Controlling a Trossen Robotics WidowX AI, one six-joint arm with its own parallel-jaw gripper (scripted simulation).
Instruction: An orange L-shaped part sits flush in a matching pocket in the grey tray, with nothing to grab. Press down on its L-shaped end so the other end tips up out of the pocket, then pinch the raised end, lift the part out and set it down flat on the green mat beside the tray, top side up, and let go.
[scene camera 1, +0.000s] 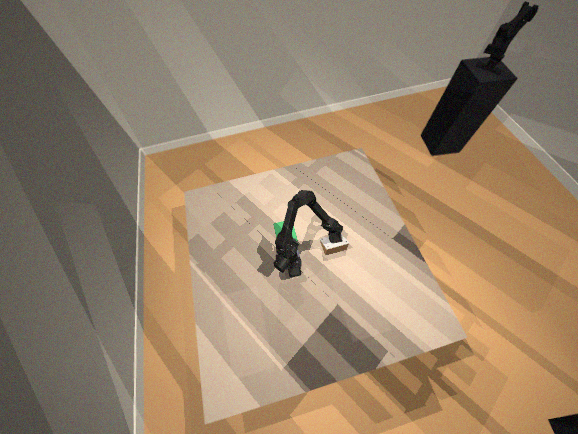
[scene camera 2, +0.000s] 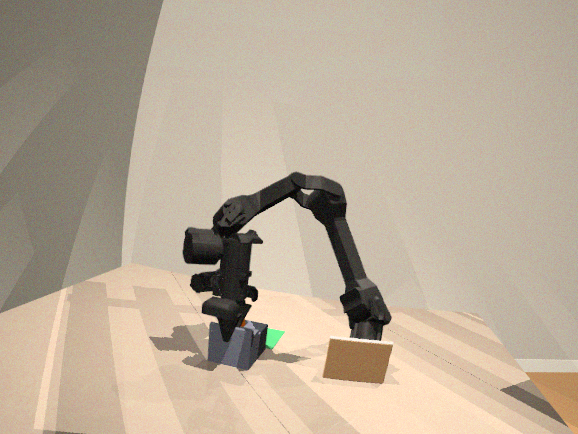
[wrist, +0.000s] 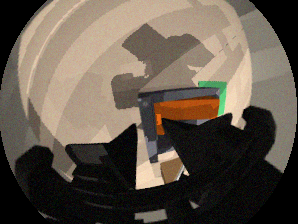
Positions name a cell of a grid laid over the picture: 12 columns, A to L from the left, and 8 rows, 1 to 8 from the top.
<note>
I see my gripper (scene camera 2: E7) and an orange L-shaped part (wrist: H4).
My gripper shows as well in the wrist view (wrist: F5).
</note>
